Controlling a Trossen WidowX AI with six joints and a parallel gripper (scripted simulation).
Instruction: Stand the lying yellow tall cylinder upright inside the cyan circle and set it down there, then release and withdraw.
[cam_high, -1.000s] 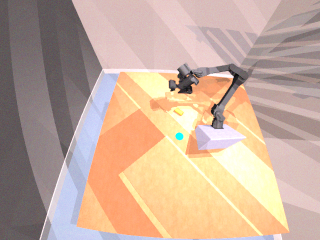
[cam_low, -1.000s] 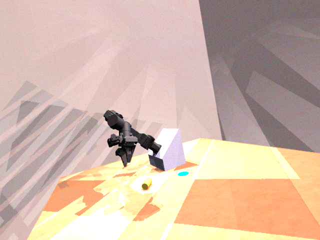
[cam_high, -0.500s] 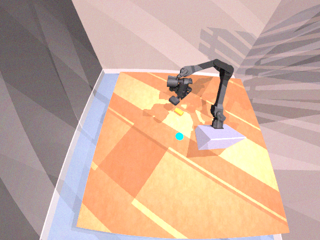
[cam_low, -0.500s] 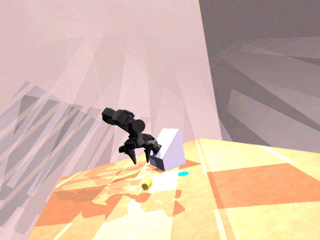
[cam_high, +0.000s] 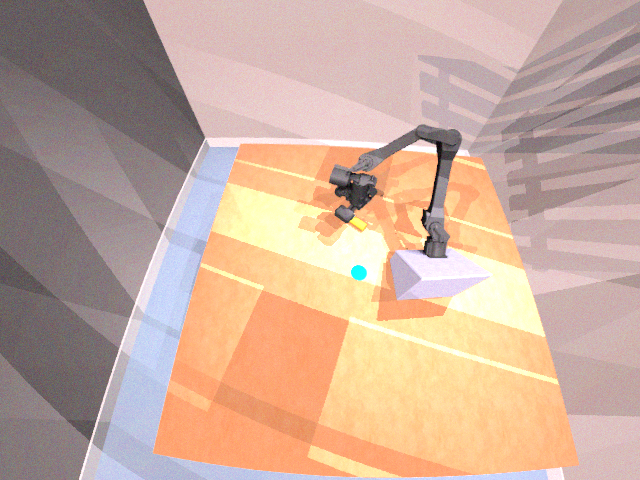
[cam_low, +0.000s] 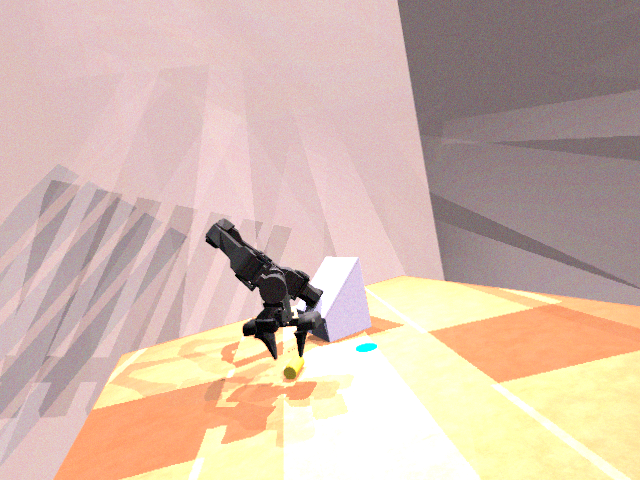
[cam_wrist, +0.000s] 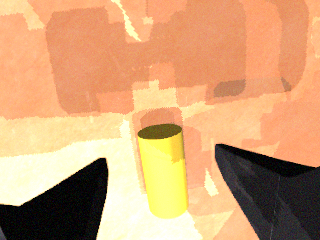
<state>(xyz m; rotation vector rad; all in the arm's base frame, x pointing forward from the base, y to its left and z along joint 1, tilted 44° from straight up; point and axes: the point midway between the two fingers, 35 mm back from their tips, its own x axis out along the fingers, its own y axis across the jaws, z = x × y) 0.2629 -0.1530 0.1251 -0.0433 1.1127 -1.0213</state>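
Right now my gripper tip is 3 cm above the yellow tall cylinder, 2 cm to the right of it and 2 cm past it. Round my gripper tip: cyan circle: 22 cm to the left, 5 cm below, 2 cm behind.
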